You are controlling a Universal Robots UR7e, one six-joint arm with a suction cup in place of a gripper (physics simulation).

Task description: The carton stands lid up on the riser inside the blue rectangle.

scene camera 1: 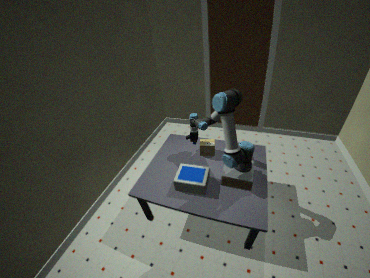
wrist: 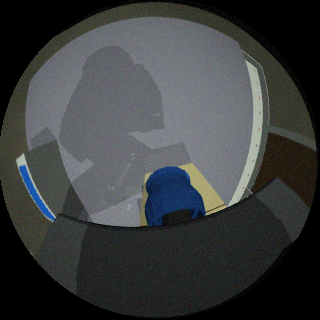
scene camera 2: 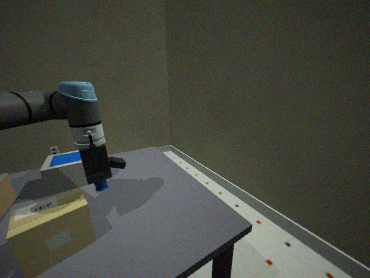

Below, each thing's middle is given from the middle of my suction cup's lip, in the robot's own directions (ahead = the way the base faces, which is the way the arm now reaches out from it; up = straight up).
Labels:
The tan carton [scene camera 2: 49,231] is 12 cm behind my suction cup, 7 cm below it and 3 cm to the right of it. The rest, counted from my suction cup: riser [scene camera 2: 61,172]: 39 cm to the left, 8 cm below, 7 cm behind.

